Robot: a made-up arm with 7 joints. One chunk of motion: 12 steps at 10 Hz.
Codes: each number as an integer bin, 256 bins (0 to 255) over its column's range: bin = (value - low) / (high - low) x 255, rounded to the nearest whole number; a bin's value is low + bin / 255 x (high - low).
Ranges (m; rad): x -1..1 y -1..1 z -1..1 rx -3.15..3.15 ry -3.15..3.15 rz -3.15..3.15
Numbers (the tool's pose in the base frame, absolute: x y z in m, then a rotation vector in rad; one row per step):
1: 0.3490 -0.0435 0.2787 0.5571 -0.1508 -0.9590
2: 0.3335 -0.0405 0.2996 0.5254 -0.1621 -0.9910
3: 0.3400 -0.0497 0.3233 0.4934 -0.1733 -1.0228
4: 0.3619 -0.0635 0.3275 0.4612 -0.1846 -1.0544
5: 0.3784 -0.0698 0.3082 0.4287 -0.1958 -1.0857
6: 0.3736 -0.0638 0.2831 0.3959 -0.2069 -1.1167
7: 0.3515 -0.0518 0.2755 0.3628 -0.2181 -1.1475
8: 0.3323 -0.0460 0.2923 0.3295 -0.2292 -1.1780
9: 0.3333 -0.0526 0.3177 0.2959 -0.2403 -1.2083
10: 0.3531 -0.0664 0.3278 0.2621 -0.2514 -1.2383
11: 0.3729 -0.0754 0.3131 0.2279 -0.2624 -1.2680
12: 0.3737 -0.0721 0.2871 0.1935 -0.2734 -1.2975
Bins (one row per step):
1: 172 122 163 150 121 89
2: 170 122 166 149 121 87
3: 171 121 169 147 120 86
4: 174 119 169 146 120 85
5: 176 119 167 145 120 84
6: 175 119 164 144 119 82
7: 172 121 163 142 119 81
8: 170 122 165 141 118 80
9: 170 121 168 139 118 79
10: 173 119 169 138 117 77
11: 175 118 167 137 117 76
12: 175 118 164 135 116 75

